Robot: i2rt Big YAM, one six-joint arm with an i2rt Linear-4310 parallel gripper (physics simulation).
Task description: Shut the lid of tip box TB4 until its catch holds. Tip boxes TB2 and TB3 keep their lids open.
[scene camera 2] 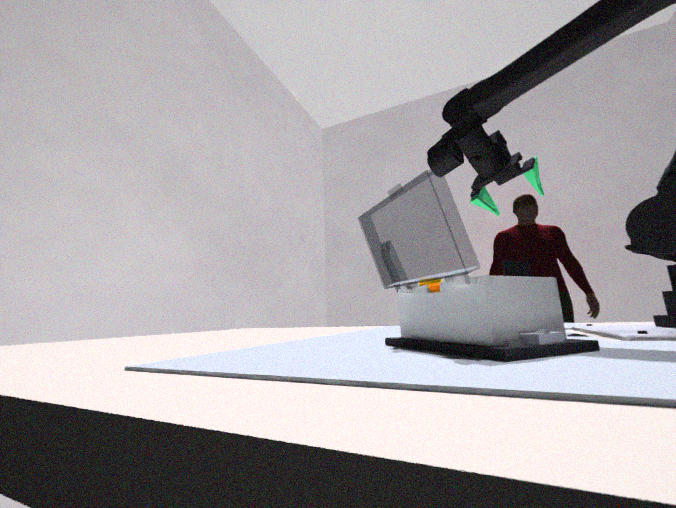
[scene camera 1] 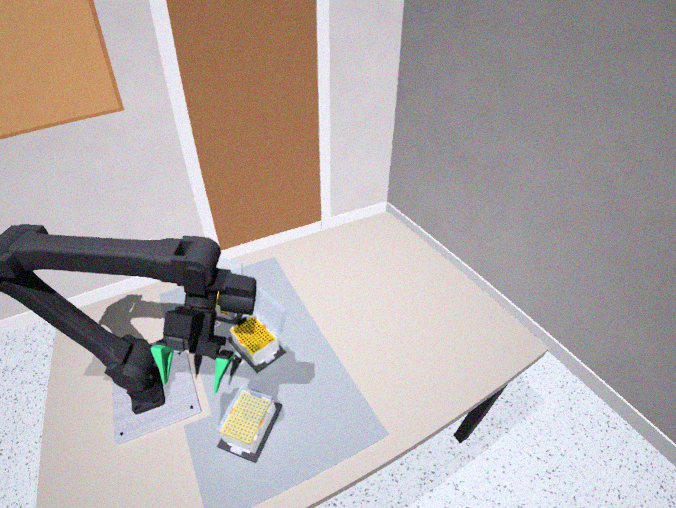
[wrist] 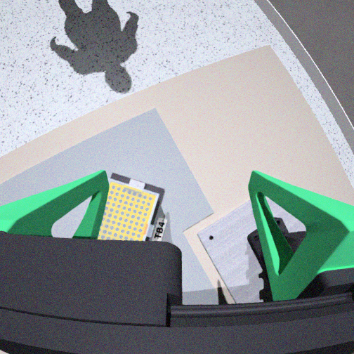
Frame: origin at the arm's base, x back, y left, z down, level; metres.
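Where they show: gripper, fingertip midpoint: [scene camera 2: 519, 205] [scene camera 1: 190, 388]; arm's base at its link origin: [scene camera 1: 148, 391].
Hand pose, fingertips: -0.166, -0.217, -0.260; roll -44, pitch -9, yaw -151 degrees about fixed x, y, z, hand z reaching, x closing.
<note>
Things, the pixels of their top centre, and the offset from my fingertips, as dx, dy, dz. "spot": a spot on its surface instead. Level surfaces: height alone.
- Tip box TB4 at its top centre: [scene camera 1: 240, 411] -0.062, +0.019, +0.187
- middle box at its top centre: [scene camera 1: 251, 330] -0.161, +0.240, +0.190
- tilted-back open lid at a spot on its surface: [scene camera 2: 418, 234] spot: -0.137, +0.508, +0.165
- blue-grey mat at its surface level: dz +0.265
- beige table at its surface level: dz +0.268
Tip box TB4 [scene camera 1: 248, 417] [wrist: 127, 212] stands on the mat, its label readable in the wrist view. Its clear lid appears to lie down over the yellow rack; whether the catch holds is too small to tell. Two other boxes, labels unreadable, have raised lids: a middle box [scene camera 1: 255, 339] with its lid [scene camera 1: 270, 311], and a rear one, partly behind the arm, with its lid [scene camera 1: 231, 267]. Scene camera 2 shows a box [scene camera 2: 445, 314] with a tilted-back open lid [scene camera 2: 418, 234]. My gripper [scene camera 1: 191, 387] [scene camera 2: 520, 204] [wrist: 178, 178] is open and empty, well above the table, apart from TB4.
The blue-grey mat [scene camera 1: 338, 404] [wrist: 150, 145] lies on the beige table [scene camera 1: 382, 294]. The arm's base plate [scene camera 1: 174, 409] [wrist: 220, 255] is beside the mat. A wall borders the table at the back. A person in dark red [scene camera 2: 530, 248] stands beyond the table in scene camera 2.
</note>
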